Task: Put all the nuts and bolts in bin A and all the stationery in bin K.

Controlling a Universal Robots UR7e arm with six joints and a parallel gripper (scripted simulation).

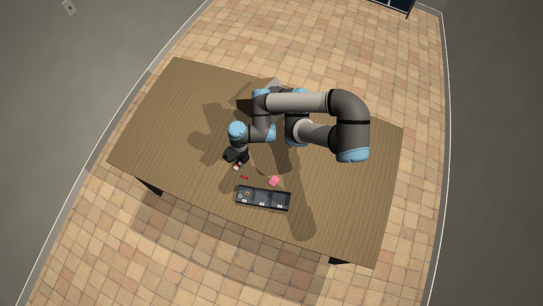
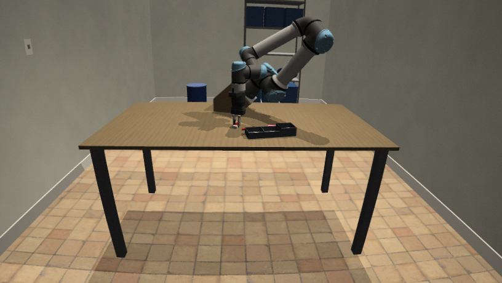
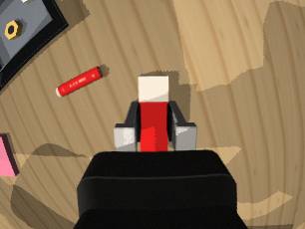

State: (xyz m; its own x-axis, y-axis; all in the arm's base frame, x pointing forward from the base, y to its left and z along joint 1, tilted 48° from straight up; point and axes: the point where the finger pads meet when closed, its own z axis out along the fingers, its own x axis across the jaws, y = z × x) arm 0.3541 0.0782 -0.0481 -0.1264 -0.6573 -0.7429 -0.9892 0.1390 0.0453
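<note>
Now: hand 80 mm short of the three joined bins and 190 mm to the right of it. Round my hand: brass nut 100 mm ahead, 120 mm to the left, 10 mm below; then white eraser 10 mm ahead, 10 mm below; then red cylinder 40 mm ahead, 60 mm to the left, 20 mm below.
</note>
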